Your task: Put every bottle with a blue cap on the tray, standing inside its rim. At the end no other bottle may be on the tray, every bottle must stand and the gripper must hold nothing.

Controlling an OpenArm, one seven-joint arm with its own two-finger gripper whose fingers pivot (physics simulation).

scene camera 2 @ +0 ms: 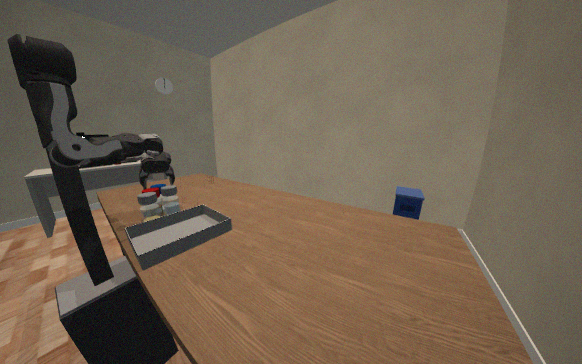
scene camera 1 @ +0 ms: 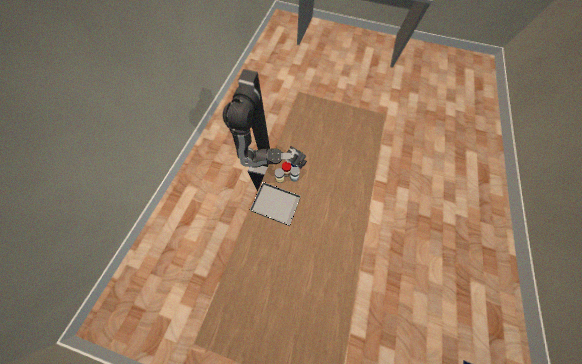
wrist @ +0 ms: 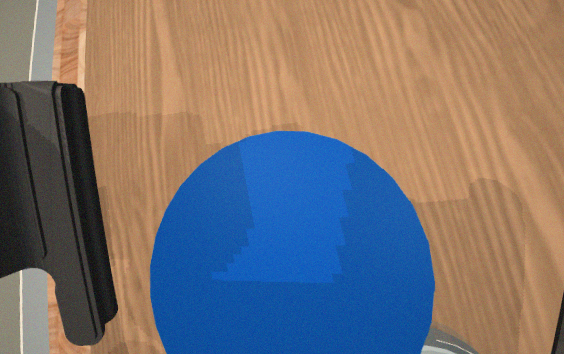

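A blue-capped bottle (scene camera 2: 159, 186) (wrist: 295, 240) stands at the back of a tight bottle group; the gripper hides it in scene camera 1. My gripper (scene camera 1: 300, 161) (scene camera 2: 157, 181) (wrist: 290, 223) is partly open and points down over it, with a finger on either side of the blue cap and a gap to each in the wrist view. A red-capped bottle (scene camera 1: 286, 166) (scene camera 2: 150, 192) and two grey-capped bottles, one (scene camera 1: 279, 174) (scene camera 2: 147, 199) near the arm and one (scene camera 1: 295, 173) (scene camera 2: 169, 192) farther out, stand upright beside it. The grey tray (scene camera 1: 275, 204) (scene camera 2: 175, 232) holds no bottle.
The tray lies close by the grey-capped bottles, near the edge of the wooden table (scene camera 1: 320, 250) (scene camera 2: 325, 280). In the wrist view, part of a grey and white bottle (wrist: 447, 345) shows at the lower right, close to the blue cap. A blue box (scene camera 2: 408, 202) stands beyond the table.
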